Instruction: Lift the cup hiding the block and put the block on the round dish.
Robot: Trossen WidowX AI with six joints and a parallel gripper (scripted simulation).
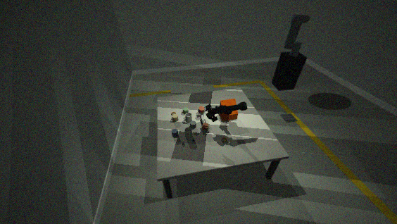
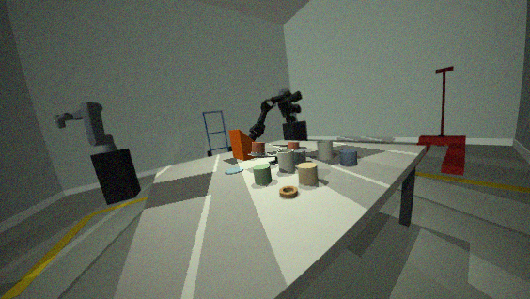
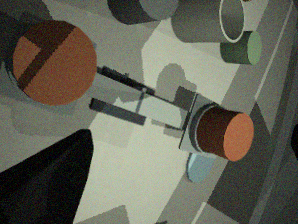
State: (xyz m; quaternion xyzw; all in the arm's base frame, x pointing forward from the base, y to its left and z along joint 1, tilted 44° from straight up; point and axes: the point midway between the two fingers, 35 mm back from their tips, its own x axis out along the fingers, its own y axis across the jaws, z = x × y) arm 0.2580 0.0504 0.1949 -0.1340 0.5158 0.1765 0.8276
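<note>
Right now the red-brown cup is 2 cm ahead of my gripper tip, 3 cm to the left of it and 17 cm below it. From my gripper tip the other things lie so: pale-blue round dish (3 cm behind, 38 cm to the right, 22 cm below); grey-teal block (2 cm ahead, 1 cm to the left, 18 cm below); balance (3 cm ahead, 12 cm to the right, 19 cm below).
</note>
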